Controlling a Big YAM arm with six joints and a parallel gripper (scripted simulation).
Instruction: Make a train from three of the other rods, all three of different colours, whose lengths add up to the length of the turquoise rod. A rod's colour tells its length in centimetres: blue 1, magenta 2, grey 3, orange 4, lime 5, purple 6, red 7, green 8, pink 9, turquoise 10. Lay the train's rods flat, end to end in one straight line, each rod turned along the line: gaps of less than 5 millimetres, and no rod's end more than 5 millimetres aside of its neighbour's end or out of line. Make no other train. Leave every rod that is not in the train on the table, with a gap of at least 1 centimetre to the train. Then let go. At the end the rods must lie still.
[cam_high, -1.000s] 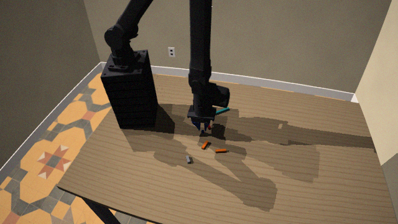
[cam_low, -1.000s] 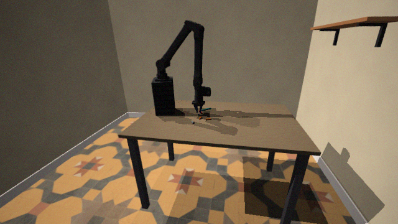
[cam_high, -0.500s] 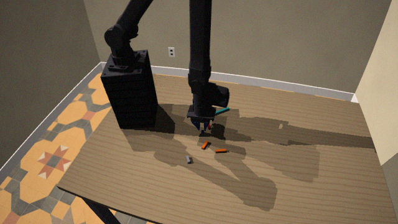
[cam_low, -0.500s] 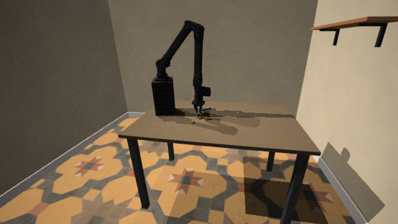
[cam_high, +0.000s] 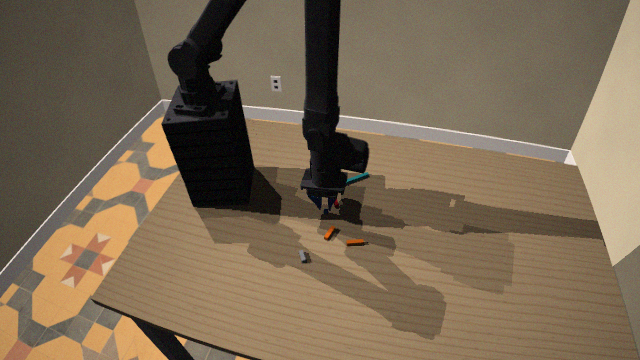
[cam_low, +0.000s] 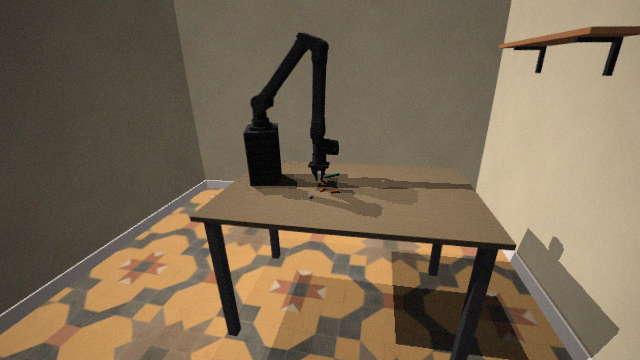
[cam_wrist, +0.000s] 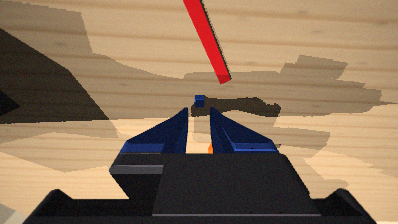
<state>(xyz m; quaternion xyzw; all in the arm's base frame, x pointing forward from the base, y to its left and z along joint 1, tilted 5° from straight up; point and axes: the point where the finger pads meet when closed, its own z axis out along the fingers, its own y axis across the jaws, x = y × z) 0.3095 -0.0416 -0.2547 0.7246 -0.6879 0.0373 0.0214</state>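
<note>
Now: hand 20 mm above the blue rod. The rest, counted from my hand: grey rod (20 mm behind, 150 mm to the right, 20 mm below); then red rod (10 mm ahead, 60 mm to the left, 20 mm below); then turquoise rod (40 mm ahead, 140 mm to the left, 20 mm below).
</note>
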